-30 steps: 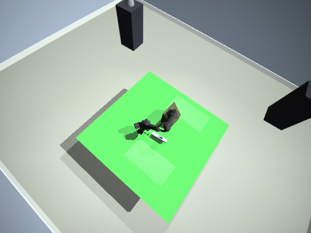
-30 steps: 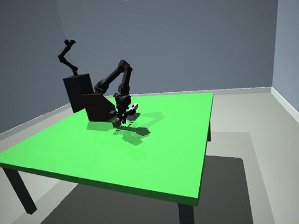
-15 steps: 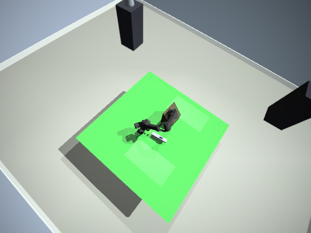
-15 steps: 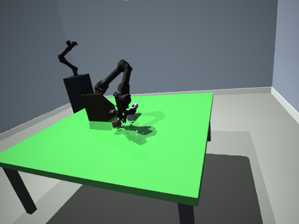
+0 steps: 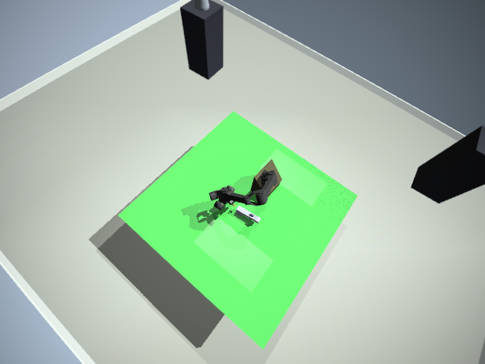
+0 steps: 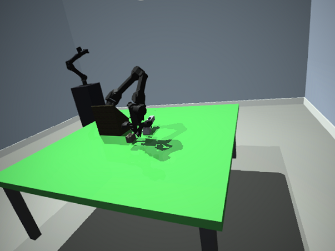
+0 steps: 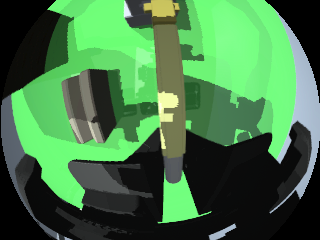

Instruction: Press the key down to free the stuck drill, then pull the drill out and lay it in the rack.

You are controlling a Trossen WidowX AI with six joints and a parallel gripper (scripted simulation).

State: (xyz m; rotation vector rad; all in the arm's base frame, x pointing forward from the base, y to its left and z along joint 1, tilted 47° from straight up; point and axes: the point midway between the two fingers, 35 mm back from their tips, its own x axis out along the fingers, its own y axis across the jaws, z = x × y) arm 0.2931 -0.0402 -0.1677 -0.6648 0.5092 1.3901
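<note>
The yellow drill is 4 cm to the left of my gripper tip and 4 cm above it. Also, from my gripper tip: grey block (20 cm to the left, 1 cm behind, 1 cm above); then rack (8 cm behind, 3 cm to the left, 2 cm below).
</note>
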